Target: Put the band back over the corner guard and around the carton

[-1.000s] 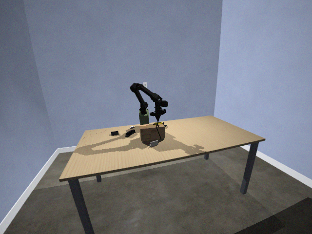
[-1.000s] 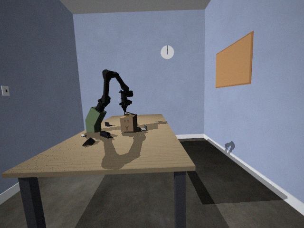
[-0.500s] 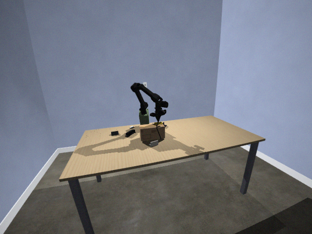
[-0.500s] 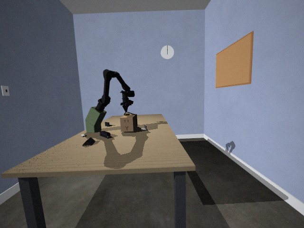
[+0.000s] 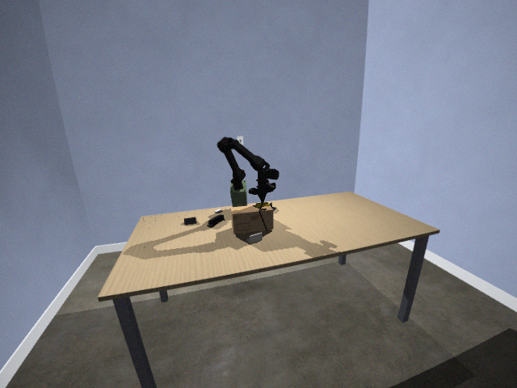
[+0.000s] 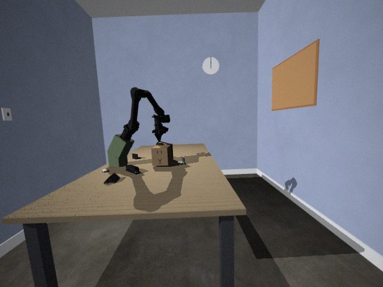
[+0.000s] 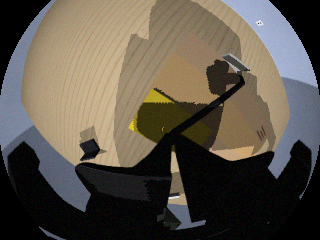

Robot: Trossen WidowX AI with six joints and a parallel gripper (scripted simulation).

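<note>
Now: the brown carton 120 mm below my hand, 90 mm to the right of it and 40 mm ahead of it. The rest, counted from my hand: white piece: 350 mm behind, 240 mm to the right, 190 mm below.
</note>
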